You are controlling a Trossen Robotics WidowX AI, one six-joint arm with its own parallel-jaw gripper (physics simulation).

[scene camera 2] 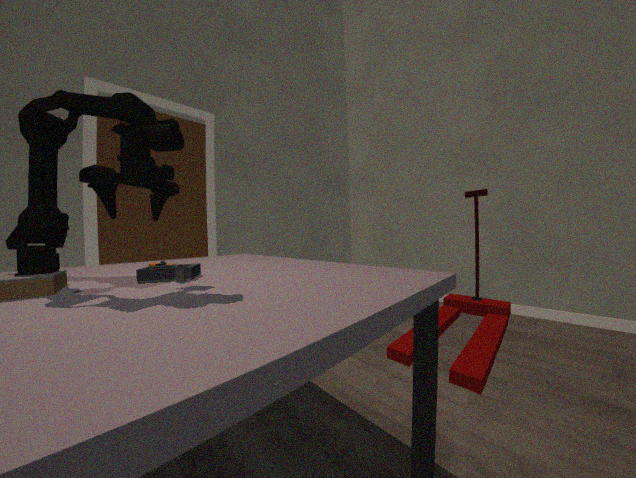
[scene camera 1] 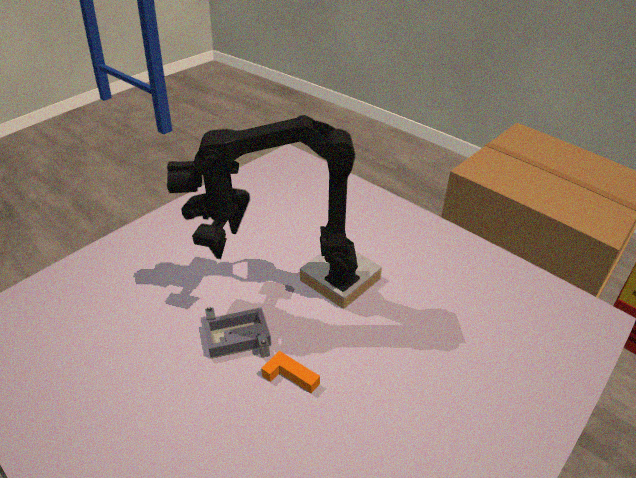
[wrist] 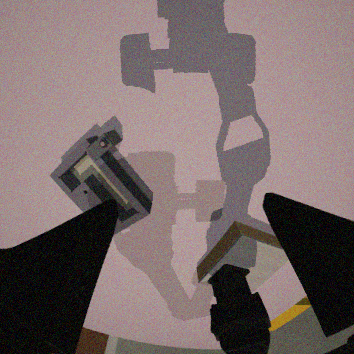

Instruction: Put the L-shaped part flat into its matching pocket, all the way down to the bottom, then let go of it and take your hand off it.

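Frame: origin at the arm's base, x right, y ahead, z up, level; metres.
Where they show: gripper, fingertip midpoint: (scene camera 2: 136, 219) (scene camera 1: 226, 245) (wrist: 191, 203); arm's base, link origin: (scene camera 2: 38, 273) (scene camera 1: 342, 278) (wrist: 228, 275).
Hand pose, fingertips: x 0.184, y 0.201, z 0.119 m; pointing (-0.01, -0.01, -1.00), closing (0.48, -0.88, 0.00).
Things, the pixels of their top centre, and the offset from my fingertips. Level surfaces: height alone.
- orange L-shaped part, top centre: (scene camera 1: 290, 372) dz -0.132, dx -0.286, dy +0.079 m
- dark grey pocket block, top centre: (wrist: 93, 198) (scene camera 1: 235, 324) (scene camera 2: 170, 262) dz -0.114, dx -0.113, dy +0.082 m
- table, surface height: dz -0.162 m
The orange L-shaped part (scene camera 1: 298, 370) lies flat on the table, apart from the pocket block; a sliver of this part (scene camera 2: 153, 264) shows behind the block in scene camera 2. It does not show in the wrist view. The dark grey pocket block (scene camera 1: 235, 349) (scene camera 2: 154, 274) (wrist: 116, 179) sits on the table, with a pale floor inside its pocket and small posts at two corners. My gripper (scene camera 1: 227, 244) (scene camera 2: 134, 218) (wrist: 191, 203) is open and empty, pointing down high above the table. In the wrist view the left finger hides a lower corner of the block.
The arm's base plate (scene camera 1: 367, 267) (scene camera 2: 51, 282) (wrist: 220, 255) stands on the table (scene camera 1: 411, 411), near the block. A cardboard box (scene camera 1: 529, 221) and a blue frame (scene camera 1: 159, 102) stand beyond the table. A red pallet jack (scene camera 2: 483, 339) stands on the floor.
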